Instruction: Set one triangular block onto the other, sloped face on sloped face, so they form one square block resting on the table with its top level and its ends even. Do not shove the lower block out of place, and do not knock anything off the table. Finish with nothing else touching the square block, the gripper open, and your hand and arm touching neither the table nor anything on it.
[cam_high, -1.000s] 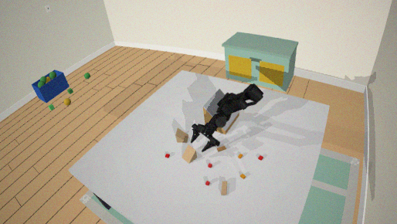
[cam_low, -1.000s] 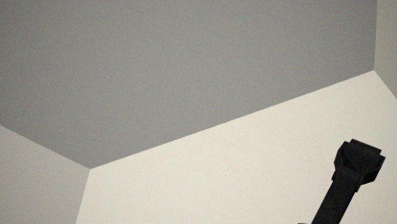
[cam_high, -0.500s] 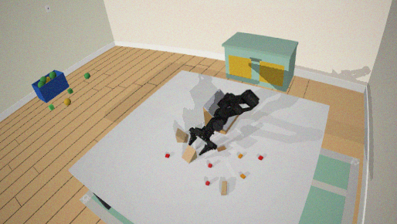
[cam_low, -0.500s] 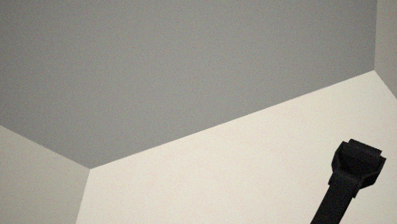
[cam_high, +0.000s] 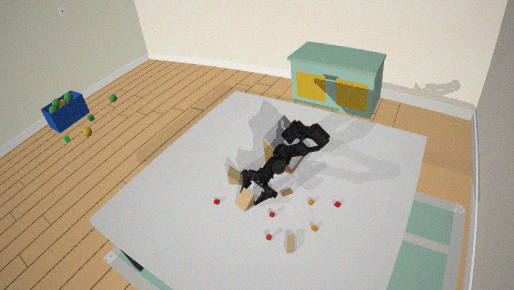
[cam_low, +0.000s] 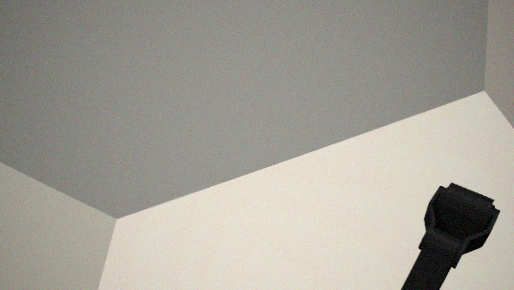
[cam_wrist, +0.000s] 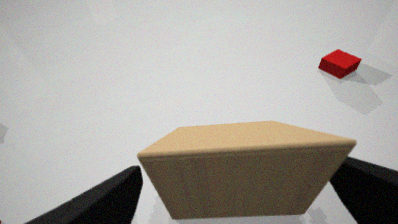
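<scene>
Right now my gripper tip is right at the wooden triangular block.
</scene>
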